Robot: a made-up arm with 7 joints.
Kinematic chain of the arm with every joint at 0, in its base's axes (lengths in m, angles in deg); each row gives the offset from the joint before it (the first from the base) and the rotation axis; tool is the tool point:
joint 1: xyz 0 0 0.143 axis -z
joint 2: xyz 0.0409 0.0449 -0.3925 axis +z
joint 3: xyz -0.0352 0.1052 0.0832 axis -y
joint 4: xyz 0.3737 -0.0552 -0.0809 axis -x
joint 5: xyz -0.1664 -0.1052 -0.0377 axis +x
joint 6: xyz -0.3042 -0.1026 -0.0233 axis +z
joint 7: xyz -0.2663 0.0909 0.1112 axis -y
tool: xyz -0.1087 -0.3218 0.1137
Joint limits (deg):
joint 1: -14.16..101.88
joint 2: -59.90..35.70
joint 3: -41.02..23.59
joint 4: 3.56..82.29
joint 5: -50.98..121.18
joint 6: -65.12..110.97
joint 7: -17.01..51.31
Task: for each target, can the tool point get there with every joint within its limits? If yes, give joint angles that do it. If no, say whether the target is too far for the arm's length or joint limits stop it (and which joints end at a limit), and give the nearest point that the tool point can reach.
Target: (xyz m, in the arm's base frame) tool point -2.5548 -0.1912 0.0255
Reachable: no: too far | nearest point -0.7194 -0.0173 -0.1868 | short by 1.856 m
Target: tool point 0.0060 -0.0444 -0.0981
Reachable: no: joint limits stop it (at a limit: joint 2, joint 4, joint 5, joint 6, joint 7) | nearest point 0.0345 -0.2552 0.0494 | short by 0.259 m
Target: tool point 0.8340 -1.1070 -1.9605
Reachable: no: too far | nearest point 0.2529 -0.3356 -0.7624 | short by 1.539 m
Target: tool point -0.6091 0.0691 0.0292
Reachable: yes | joints -3.20 -40.33 -16.87 35.87 44.11 -4.62 27.81
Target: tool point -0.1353 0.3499 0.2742
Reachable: yes | joints 78.46 12.55 -33.19 50.03 7.43 -29.84 21.66
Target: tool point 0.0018 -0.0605 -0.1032
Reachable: no: joint limits stop it (at a limit: joint 2, joint 4, joint 5, joint 6, joint 7) | nearest point 0.0083 -0.2775 0.0169 | short by 0.248 m
